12 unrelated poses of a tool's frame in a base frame.
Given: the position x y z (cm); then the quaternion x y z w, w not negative.
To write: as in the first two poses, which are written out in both.
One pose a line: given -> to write
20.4 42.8 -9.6 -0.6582 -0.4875 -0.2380 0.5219 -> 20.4 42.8 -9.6 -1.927 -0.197 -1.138
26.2 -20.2 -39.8 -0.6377 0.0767 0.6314 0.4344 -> 26.2 -20.2 -39.8 -1.308 -0.831 1.284
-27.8 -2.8 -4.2 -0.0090 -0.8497 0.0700 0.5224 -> -27.8 -2.8 -4.2 2.900 -1.095 3.015
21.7 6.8 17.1 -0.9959 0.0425 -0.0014 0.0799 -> 21.7 6.8 17.1 -2.982 0.010 0.085
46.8 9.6 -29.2 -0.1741 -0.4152 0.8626 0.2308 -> 46.8 9.6 -29.2 0.819 -0.514 2.846
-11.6 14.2 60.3 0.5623 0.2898 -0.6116 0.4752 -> -11.6 14.2 60.3 1.350 -0.425 -1.479
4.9 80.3 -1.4 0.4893 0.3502 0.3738 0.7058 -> 4.9 80.3 -1.4 0.999 1.036 0.371
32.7 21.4 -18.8 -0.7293 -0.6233 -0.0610 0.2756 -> 32.7 21.4 -18.8 -2.625 -0.257 -1.346
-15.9 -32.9 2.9 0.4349 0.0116 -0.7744 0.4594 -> -15.9 -32.9 2.9 0.592 -0.725 -1.841
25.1 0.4 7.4 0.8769 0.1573 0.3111 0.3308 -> 25.1 0.4 7.4 2.454 0.707 -0.092
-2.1 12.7 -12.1 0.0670 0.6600 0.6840 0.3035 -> -2.1 12.7 -12.1 -1.433 0.515 2.757
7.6 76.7 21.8 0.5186 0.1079 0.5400 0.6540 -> 7.6 76.7 21.8 0.908 0.777 0.986
